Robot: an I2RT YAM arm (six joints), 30 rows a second.
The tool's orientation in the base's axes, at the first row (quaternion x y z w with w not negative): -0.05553, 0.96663, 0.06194, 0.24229
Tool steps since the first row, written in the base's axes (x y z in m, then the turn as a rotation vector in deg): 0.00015, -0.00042, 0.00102, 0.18, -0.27, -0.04; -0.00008, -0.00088, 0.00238, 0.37, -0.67, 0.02; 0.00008, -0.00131, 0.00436, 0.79, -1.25, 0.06; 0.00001, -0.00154, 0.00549, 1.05, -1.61, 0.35; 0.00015, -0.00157, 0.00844, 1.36, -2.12, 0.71; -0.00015, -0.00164, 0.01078, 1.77, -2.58, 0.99; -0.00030, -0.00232, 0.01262, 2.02, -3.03, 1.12; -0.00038, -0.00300, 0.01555, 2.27, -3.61, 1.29; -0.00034, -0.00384, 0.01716, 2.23, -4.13, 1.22
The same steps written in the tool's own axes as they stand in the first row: -0.00058, -0.00034, -0.00088, -0.12, -0.29, 0.08; -0.00099, -0.00064, -0.00225, -0.28, -0.71, 0.06; -0.00204, -0.00090, -0.00397, -0.62, -1.34, 0.13; -0.00250, -0.00101, -0.00502, -0.96, -1.70, -0.06; -0.00402, -0.00079, -0.00755, -1.37, -2.21, -0.30; -0.00487, -0.00060, -0.00974, -1.82, -2.70, -0.43; -0.00556, -0.00108, -0.01152, -2.07, -3.16, -0.49; -0.00683, -0.00146, -0.01422, -2.32, -3.75, -0.61; -0.00756, -0.00215, -0.01573, -2.21, -4.27, -0.64
